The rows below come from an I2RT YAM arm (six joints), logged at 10 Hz.
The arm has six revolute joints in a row. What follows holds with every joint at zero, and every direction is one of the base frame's.
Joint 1 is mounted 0.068 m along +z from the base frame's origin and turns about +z.
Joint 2 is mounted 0.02 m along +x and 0.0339 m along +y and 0.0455 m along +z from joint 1 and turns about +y.
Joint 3 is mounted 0.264 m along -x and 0.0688 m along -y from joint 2 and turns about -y.
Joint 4 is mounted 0.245 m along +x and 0.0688 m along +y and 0.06 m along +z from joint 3 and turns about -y.
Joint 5 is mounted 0.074 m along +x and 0.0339 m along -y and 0.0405 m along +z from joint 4 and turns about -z.
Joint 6 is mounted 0.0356 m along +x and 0.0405 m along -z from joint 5 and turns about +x.
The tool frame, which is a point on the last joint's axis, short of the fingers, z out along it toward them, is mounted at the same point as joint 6; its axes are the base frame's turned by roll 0, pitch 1.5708 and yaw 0 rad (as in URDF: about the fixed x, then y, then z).
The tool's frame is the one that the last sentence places.
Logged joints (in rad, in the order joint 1, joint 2, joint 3, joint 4, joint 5, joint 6), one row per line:
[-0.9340, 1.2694, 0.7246, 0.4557, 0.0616, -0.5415]
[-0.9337, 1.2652, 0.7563, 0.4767, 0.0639, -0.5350]
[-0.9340, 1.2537, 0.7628, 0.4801, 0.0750, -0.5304]
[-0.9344, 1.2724, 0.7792, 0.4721, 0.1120, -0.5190]
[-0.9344, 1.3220, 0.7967, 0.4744, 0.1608, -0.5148]
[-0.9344, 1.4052, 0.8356, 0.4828, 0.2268, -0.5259]
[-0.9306, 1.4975, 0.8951, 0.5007, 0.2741, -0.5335]
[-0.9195, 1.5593, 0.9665, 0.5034, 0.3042, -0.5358]
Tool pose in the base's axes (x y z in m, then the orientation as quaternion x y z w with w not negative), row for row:
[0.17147, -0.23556, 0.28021, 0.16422, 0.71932, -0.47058, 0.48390]
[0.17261, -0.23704, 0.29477, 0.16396, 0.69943, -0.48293, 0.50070]
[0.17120, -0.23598, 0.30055, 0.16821, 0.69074, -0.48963, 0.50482]
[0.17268, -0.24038, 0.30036, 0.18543, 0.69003, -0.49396, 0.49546]
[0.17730, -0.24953, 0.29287, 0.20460, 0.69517, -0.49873, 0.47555]
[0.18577, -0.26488, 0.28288, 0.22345, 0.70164, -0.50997, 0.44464]
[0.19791, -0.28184, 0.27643, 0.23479, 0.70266, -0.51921, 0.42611]
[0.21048, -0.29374, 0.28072, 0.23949, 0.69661, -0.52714, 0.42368]
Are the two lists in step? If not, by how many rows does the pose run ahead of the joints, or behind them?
They are in step.
